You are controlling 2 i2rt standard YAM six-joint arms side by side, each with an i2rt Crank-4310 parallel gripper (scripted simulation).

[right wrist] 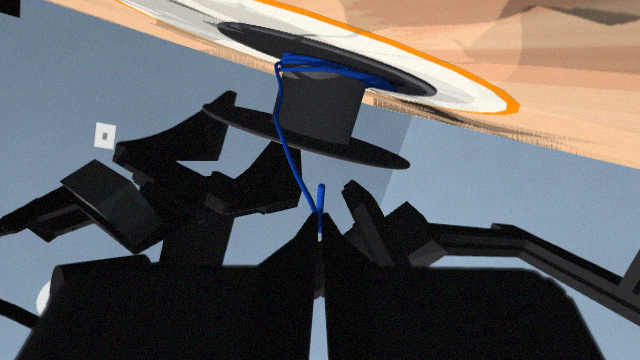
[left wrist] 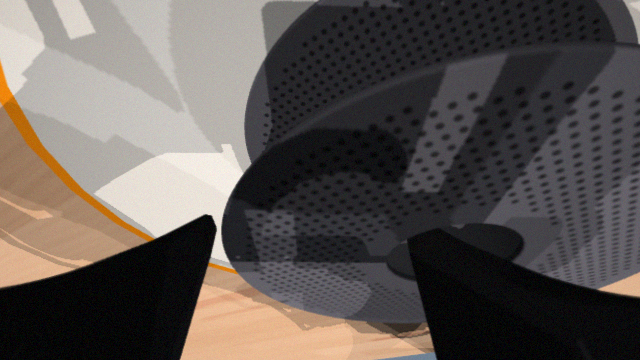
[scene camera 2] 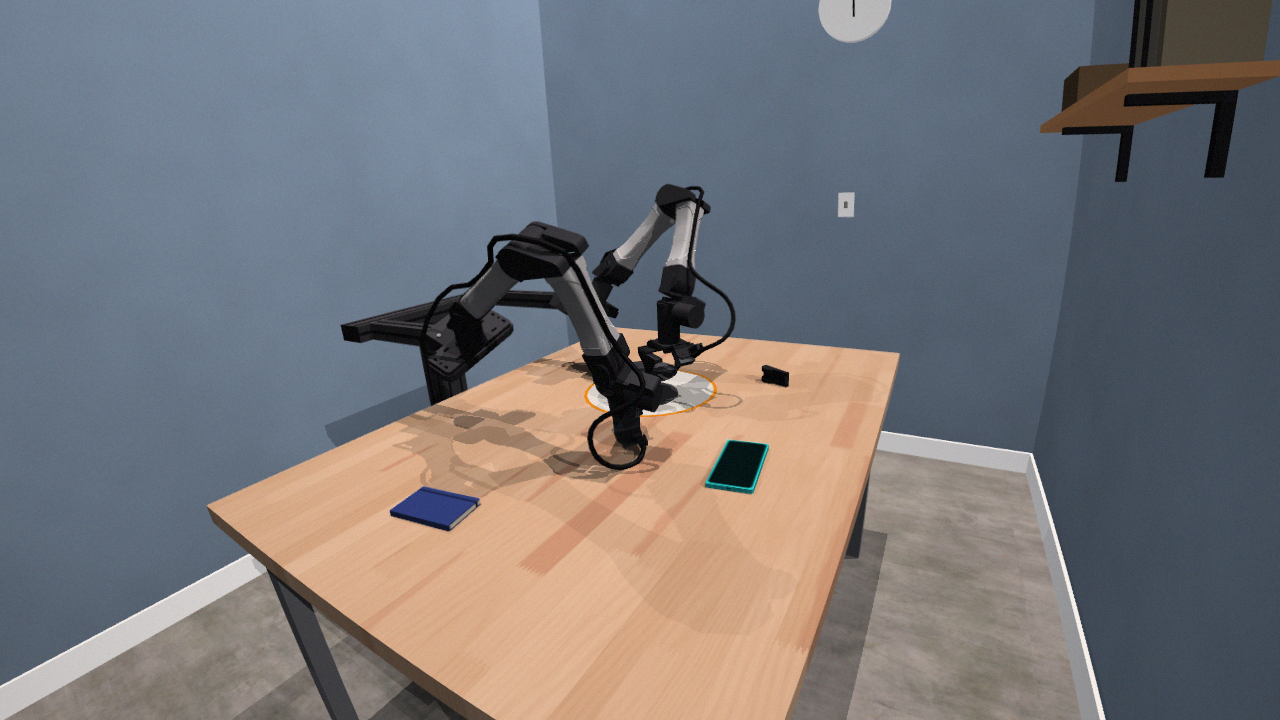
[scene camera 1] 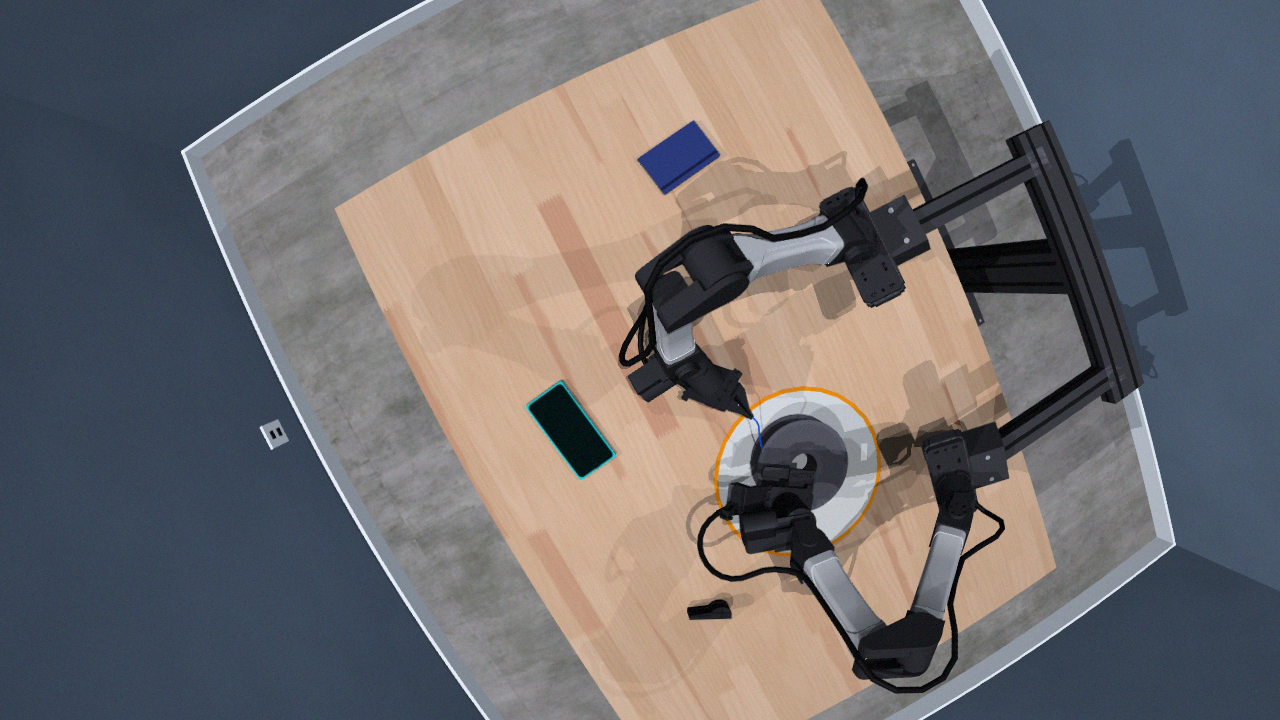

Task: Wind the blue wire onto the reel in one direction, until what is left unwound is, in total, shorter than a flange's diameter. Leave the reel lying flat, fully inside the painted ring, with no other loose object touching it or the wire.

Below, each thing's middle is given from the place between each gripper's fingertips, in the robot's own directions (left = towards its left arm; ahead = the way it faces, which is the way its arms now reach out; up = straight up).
Now: left hand 4 cm past the dark grey reel (scene camera 1: 829, 459), 5 cm to the left of it and 2 cm above it.
Right now my right hand (scene camera 1: 750, 417) is 15 cm to the right of the dark grey reel, 6 cm past it and 5 cm above it.
